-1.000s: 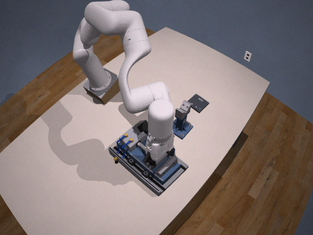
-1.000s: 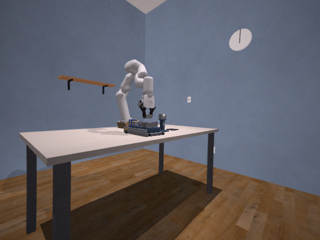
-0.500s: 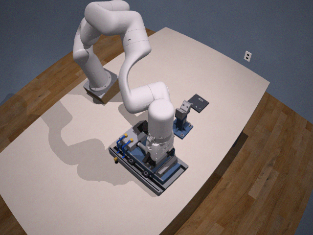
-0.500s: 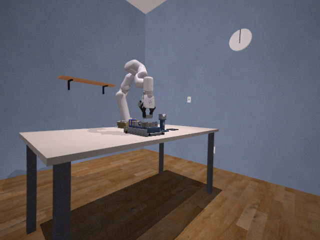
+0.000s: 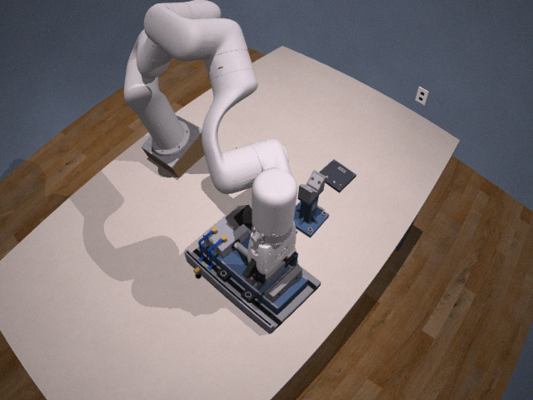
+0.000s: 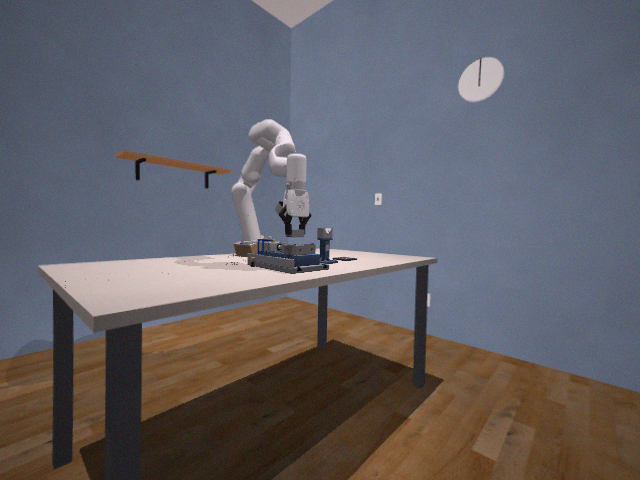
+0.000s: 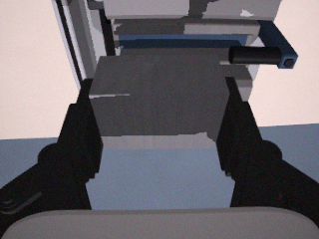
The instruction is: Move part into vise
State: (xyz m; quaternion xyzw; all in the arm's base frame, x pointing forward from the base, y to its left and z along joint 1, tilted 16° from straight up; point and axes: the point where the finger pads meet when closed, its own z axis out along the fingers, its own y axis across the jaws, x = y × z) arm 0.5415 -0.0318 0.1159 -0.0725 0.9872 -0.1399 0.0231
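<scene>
The fixed jaw lies 7 cm below my hand, 3 cm ahead of it and 2 cm to the left of it. The rest, counted from my hand: work stop 7 cm to the left, 6 cm below, 1 cm behind; moving jaw 7 cm below, 4 cm behind, 1 cm to the left; part 2 cm below.
</scene>
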